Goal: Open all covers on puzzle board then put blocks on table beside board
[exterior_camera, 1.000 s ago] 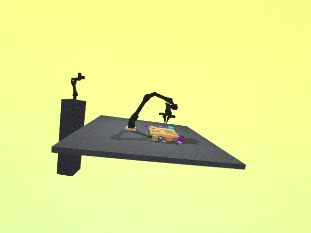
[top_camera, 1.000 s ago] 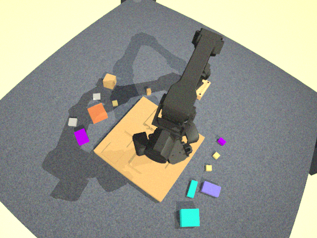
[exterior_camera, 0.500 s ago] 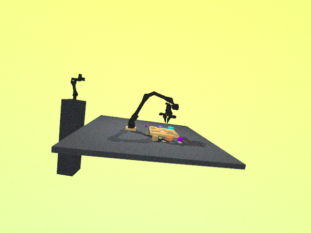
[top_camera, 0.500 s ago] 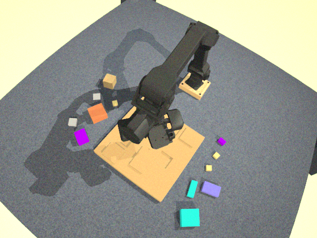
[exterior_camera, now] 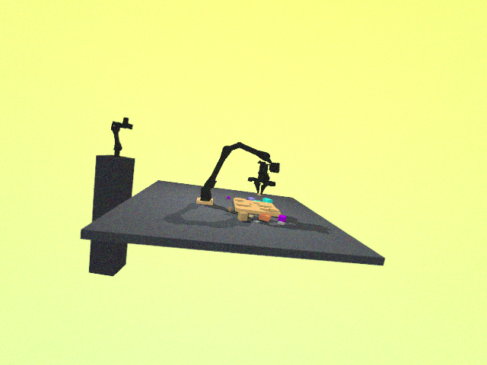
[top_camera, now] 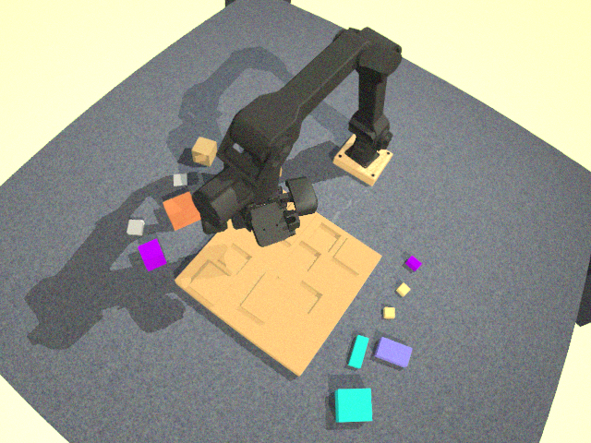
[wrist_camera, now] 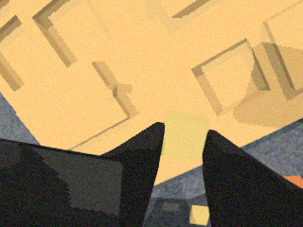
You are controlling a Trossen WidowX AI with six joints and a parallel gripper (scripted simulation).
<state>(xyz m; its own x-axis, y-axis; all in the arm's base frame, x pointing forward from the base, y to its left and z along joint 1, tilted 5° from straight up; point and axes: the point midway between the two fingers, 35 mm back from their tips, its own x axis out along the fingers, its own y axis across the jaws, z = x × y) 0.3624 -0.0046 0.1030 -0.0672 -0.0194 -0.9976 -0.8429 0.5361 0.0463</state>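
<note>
Right now the tan cube is 90 mm behind my gripper tip, 250 mm to the right of it and 100 mm below it. From my gripper tip the other things lie so: cyan bar: 10 mm ahead, 280 mm to the left, 110 mm below; then orange block: 40 mm ahead, 170 mm to the right, 100 mm below; then purple block: 150 mm ahead, 140 mm to the right, 100 mm below.
</note>
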